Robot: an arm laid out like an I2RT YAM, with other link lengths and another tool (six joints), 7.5 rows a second.
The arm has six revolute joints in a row. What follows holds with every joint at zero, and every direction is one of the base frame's.
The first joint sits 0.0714 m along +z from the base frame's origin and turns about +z.
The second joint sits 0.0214 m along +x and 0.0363 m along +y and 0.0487 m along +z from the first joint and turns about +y.
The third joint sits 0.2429 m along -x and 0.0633 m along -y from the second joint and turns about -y.
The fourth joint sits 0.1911 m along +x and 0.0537 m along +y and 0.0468 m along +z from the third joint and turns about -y.
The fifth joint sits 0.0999 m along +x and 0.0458 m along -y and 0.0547 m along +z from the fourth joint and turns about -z.
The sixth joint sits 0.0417 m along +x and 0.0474 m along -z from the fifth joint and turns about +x.
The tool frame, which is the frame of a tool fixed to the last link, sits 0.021 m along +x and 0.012 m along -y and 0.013 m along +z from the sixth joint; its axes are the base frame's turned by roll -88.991, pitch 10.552 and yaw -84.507 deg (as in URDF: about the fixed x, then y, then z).
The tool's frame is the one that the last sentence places.
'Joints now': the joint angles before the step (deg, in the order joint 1, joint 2, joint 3, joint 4, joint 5, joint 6). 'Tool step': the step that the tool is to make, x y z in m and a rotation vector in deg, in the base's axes. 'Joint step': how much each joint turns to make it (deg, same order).
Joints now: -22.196 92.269 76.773 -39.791 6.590 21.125
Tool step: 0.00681 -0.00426 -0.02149 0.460 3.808 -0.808
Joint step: 0.000 4.109 -0.022 0.415 1.289 0.130
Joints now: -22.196 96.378 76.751 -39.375 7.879 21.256
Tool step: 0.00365 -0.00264 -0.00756 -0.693 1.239 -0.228
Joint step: 0.000 1.683 -0.001 0.853 1.071 -0.372
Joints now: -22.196 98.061 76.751 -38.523 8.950 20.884
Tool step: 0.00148 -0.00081 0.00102 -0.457 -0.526 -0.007
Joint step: 0.000 0.044 -0.001 0.722 0.197 -0.109
